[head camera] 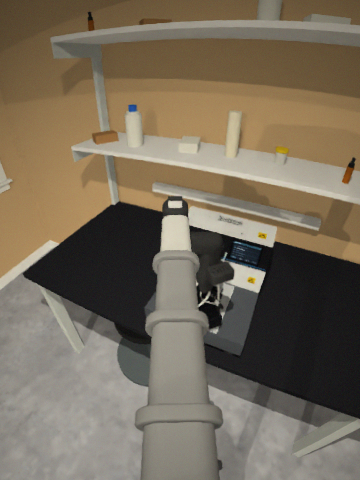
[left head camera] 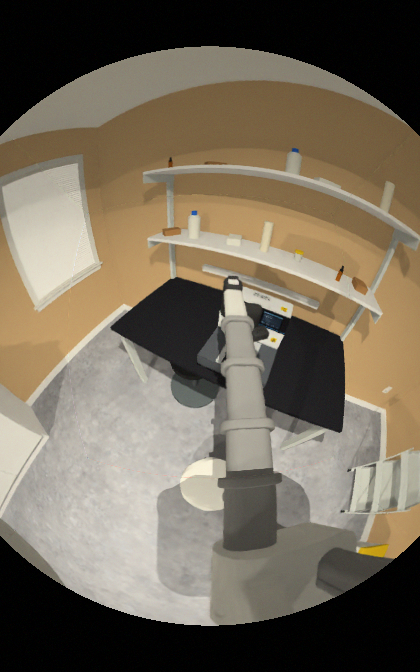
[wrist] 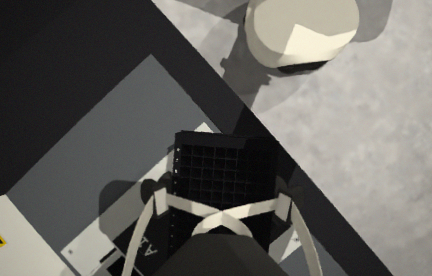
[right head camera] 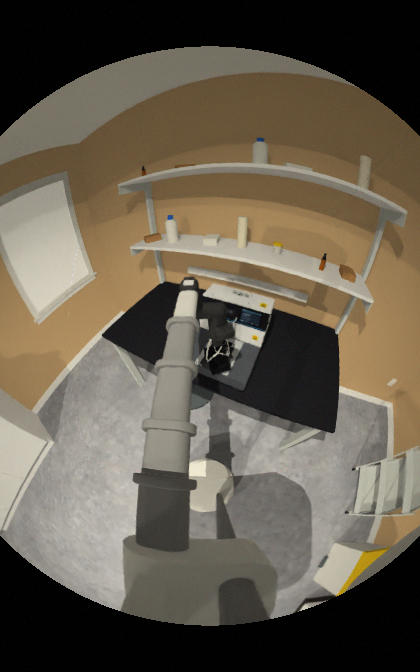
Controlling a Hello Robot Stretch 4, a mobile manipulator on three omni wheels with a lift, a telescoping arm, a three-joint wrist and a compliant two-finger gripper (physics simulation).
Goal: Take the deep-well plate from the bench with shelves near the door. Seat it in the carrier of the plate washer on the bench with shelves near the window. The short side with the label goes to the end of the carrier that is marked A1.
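Seen in the pictures: gripper, between the fingertips: [wrist: 221,188] [right head camera: 217,363]; robot's base, origin of its link: [left head camera: 208,482] [right head camera: 204,483].
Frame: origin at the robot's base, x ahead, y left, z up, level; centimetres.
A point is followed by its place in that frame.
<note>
My gripper [head camera: 210,299] [right head camera: 218,349] [wrist: 221,188] @[x 57.2, y -8.6, z 83.8 cm] is shut on the black deep-well plate [head camera: 212,316] @[x 54.2, y -11.2, z 87.9 cm] [right head camera: 219,364] @[x 53.7, y -9.5, z 87.8 cm] [wrist: 215,167] @[x 54.9, y -10.1, z 87.7 cm], with a fingertip on each long side. The plate is over the grey front base of the plate washer [head camera: 232,230] @[x 82.4, y -20.9, z 100.4 cm] [left head camera: 275,302] @[x 84.1, y -28.4, z 100.4 cm] [right head camera: 250,332] @[x 71.2, y -25.3, z 89.2 cm] [wrist: 95,135] @[x 57.7, y -23.4, z 81.5 cm]. In the wrist view, the black carrier [wrist: 161,231] @[x 64.0, y -12.6, z 82.9 cm] shows partly beneath the plate, with its A1 mark at the lower left. The plate's long sides stand turned at an angle to the washer's edges. The plate's label does not show, and its near end is hidden by the gripper body.
The washer stands on the black bench [head camera: 100,260] @[x 96.2, y 35.8, z 73.4 cm] [left head camera: 170,315] @[x 99.7, y 31.3, z 73.4 cm] [right head camera: 300,360] @[x 64.0, y -56.6, z 73.4 cm]. A shelf [head camera: 165,152] @[x 113.6, y 4.0, z 119.1 cm] with bottles and boxes spans above it. A round-based stool [head camera: 131,360] @[x 81.5, y 28.2, z 0.2 cm] [left head camera: 194,392] @[x 79.7, y 14.7, z 0.2 cm] is under the bench's front edge. A step ladder [left head camera: 385,485] @[x -37.4, y -140.8, z 36.9 cm] [right head camera: 387,485] @[x -35.3, y -136.0, z 37.0 cm] stands at the right.
</note>
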